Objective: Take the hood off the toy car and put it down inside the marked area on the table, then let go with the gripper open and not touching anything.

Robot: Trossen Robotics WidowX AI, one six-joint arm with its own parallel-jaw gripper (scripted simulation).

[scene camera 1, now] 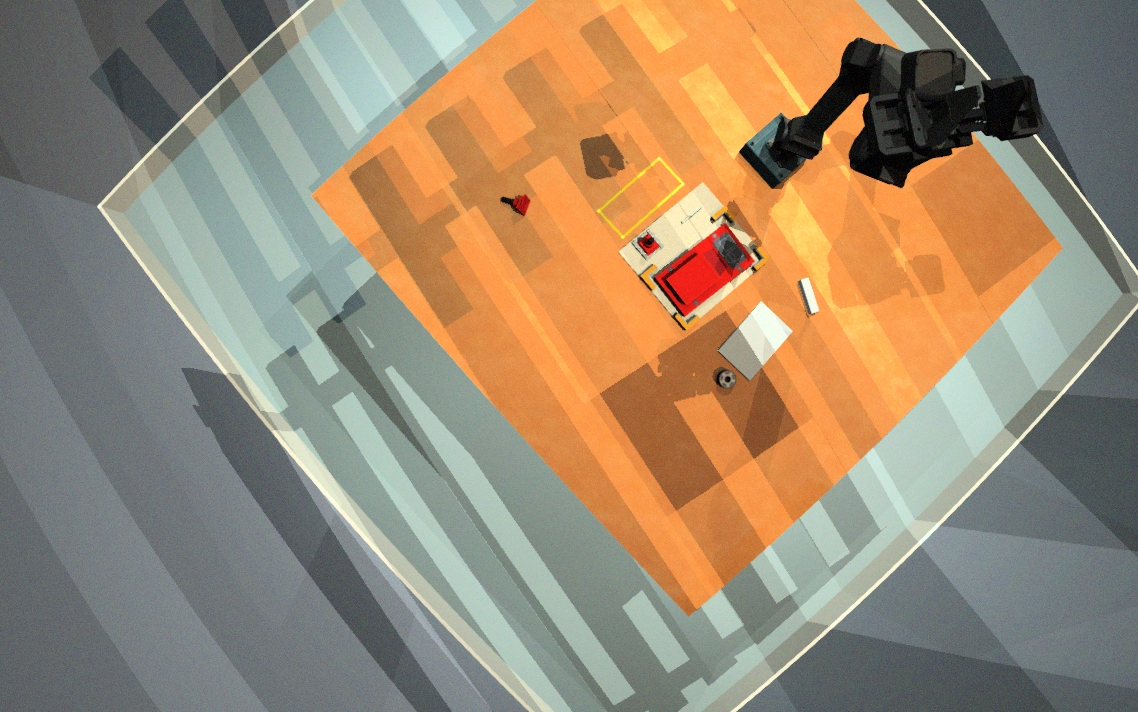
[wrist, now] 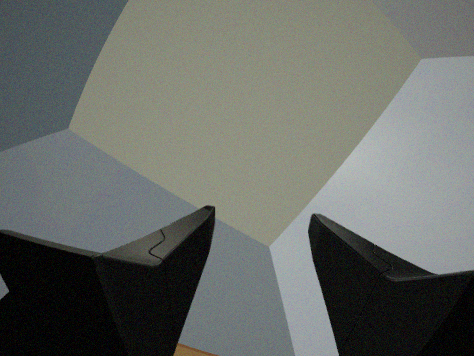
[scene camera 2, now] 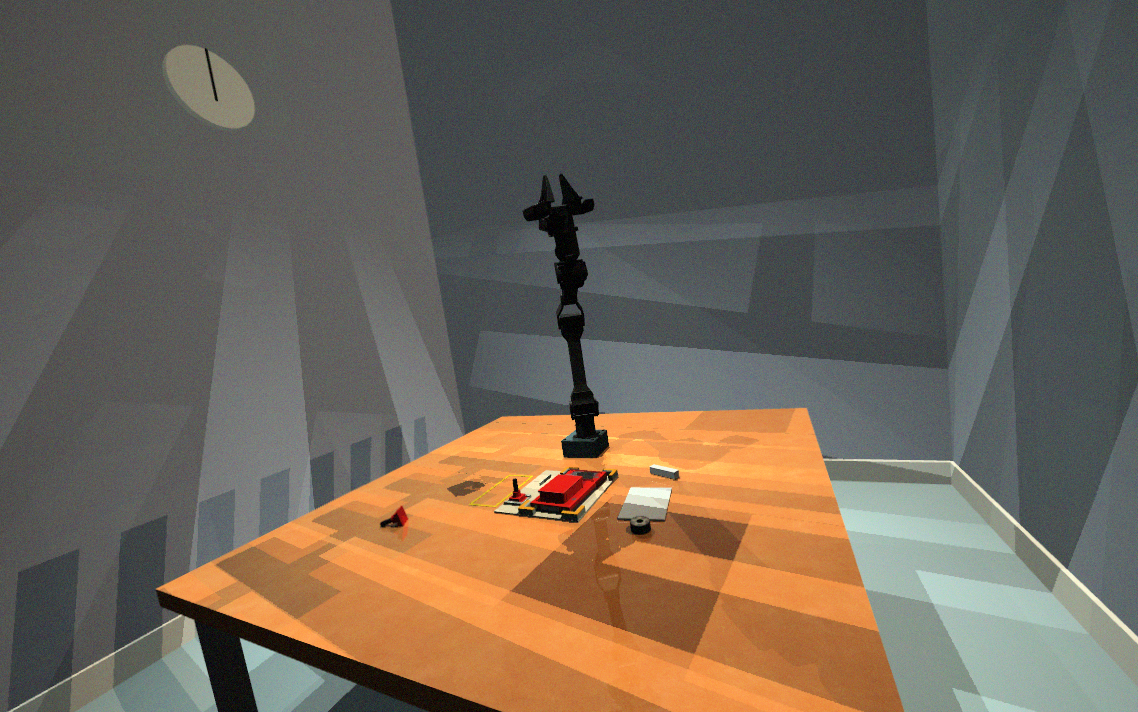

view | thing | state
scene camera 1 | gripper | -
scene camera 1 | white slab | -
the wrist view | gripper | -
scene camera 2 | gripper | -
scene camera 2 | white slab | -
